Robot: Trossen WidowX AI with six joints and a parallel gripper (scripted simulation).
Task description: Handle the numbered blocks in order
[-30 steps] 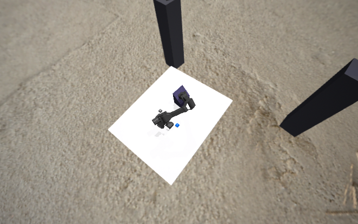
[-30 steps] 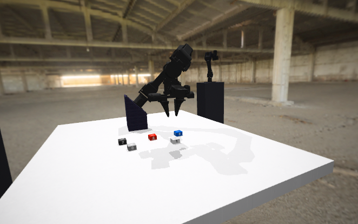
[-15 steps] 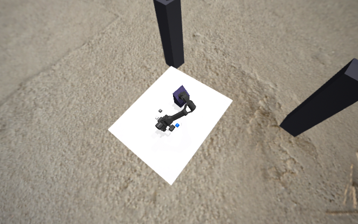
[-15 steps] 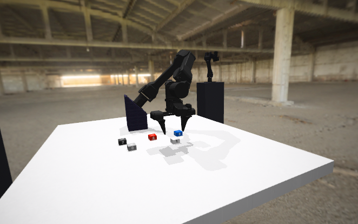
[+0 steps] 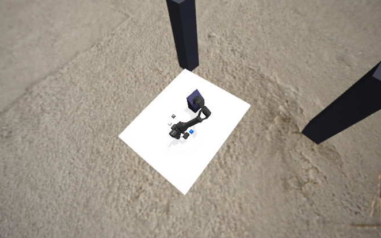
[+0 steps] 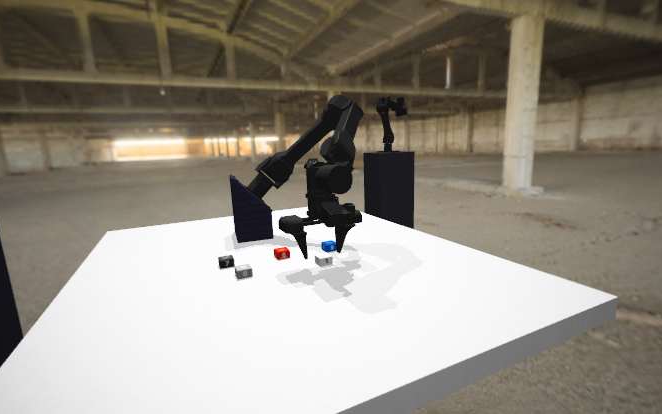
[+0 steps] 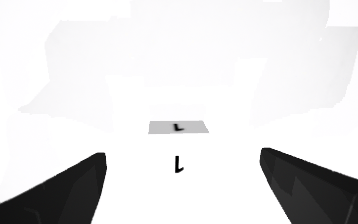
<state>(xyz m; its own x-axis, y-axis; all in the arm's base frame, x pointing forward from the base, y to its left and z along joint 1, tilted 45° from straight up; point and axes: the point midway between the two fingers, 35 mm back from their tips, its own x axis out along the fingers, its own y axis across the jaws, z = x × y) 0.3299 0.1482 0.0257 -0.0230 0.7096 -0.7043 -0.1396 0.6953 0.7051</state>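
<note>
My gripper tip is now 10 mm above the white block. From my gripper tip the other things lie so: blue block (90 mm behind, 50 mm to the left, 10 mm below); then grey block (180 mm to the right, 10 mm below); then red block (90 mm behind, 80 mm to the right, 10 mm below).
</note>
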